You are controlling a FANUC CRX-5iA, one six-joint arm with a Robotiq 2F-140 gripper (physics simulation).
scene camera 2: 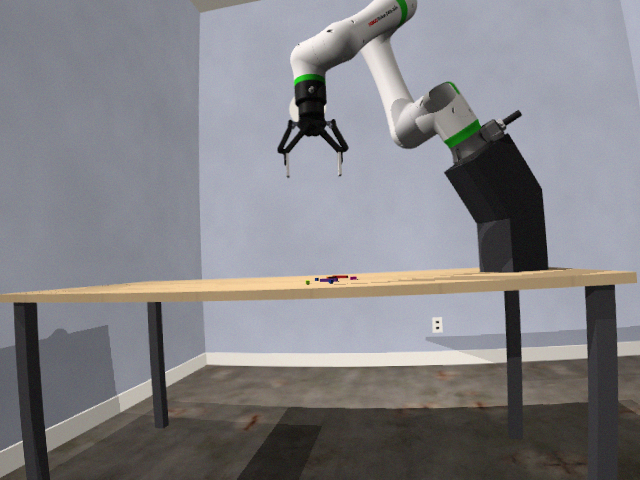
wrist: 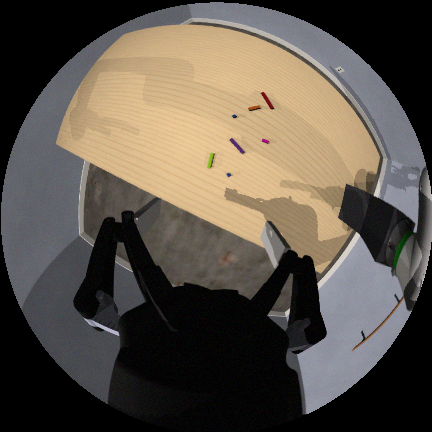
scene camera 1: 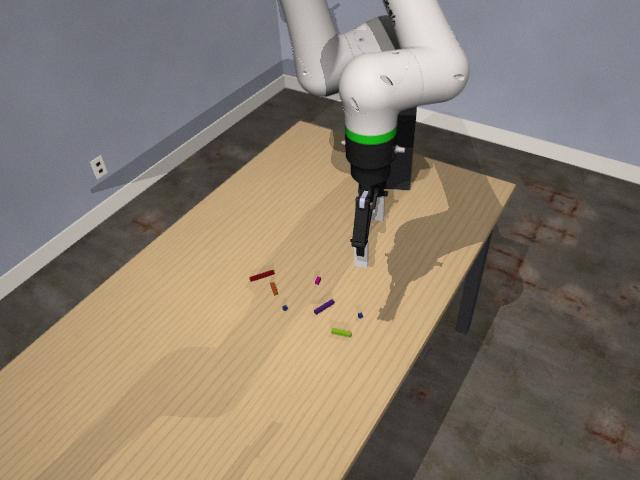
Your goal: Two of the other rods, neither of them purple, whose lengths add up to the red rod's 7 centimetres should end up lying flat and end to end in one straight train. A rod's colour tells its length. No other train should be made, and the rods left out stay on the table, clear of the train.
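Seen in the pictures: gripper, fingertip midpoint: (scene camera 2: 314, 176) (wrist: 212, 218) (scene camera 1: 369, 241); arm's base at its link origin: (scene camera 2: 475, 153) (wrist: 398, 242).
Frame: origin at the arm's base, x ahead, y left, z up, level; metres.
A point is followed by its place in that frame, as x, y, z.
The red rod (scene camera 1: 262, 275) @(0.500, 0.017, -0.382) (wrist: 267, 100) @(0.496, 0.016, -0.380) lies flat, with the shorter orange rod (scene camera 1: 273, 288) @(0.508, 0.078, -0.380) (wrist: 254, 108) @(0.500, 0.079, -0.382) near it but apart, at an angle. A short magenta rod (scene camera 1: 317, 280) @(0.401, 0.139, -0.380) (scene camera 2: 353, 277) @(0.396, 0.140, -0.383) (wrist: 265, 141) @(0.395, 0.138, -0.381), a long purple rod (scene camera 1: 324, 306) @(0.448, 0.221, -0.381) (wrist: 237, 146) @(0.442, 0.219, -0.381) and a lime green rod (scene camera 1: 341, 332) @(0.472, 0.314, -0.380) (scene camera 2: 308, 282) @(0.457, 0.332, -0.385) (wrist: 211, 160) @(0.469, 0.307, -0.380) lie separately. One tiny blue rod (scene camera 1: 284, 307) @(0.527, 0.152, -0.381) (wrist: 234, 116) @(0.521, 0.152, -0.381) is near the orange one, another tiny blue rod (scene camera 1: 360, 315) @(0.400, 0.307, -0.381) (wrist: 229, 175) @(0.393, 0.304, -0.380) near the lime one. No rods touch. My gripper (scene camera 1: 370, 237) @(0.413, 0.349, -0.084) (scene camera 2: 313, 175) @(0.413, 0.349, -0.084) (wrist: 212, 218) @(0.413, 0.349, -0.084) is wide open, empty, pointing down high above the table.
The rods lie on a wooden table (scene camera 1: 206, 268) @(0.599, -0.126, -0.391) (scene camera 2: 155, 289) @(0.909, 0.501, -0.390) (wrist: 165, 135) @(0.641, 0.346, -0.390). The arm's black pedestal (scene camera 1: 402, 175) @(-0.070, 0.015, -0.332) (scene camera 2: 511, 206) @(-0.097, 0.030, -0.188) stands at one end of the table. Shadows of the arm fall across the wood. Walls surround the table on the far sides.
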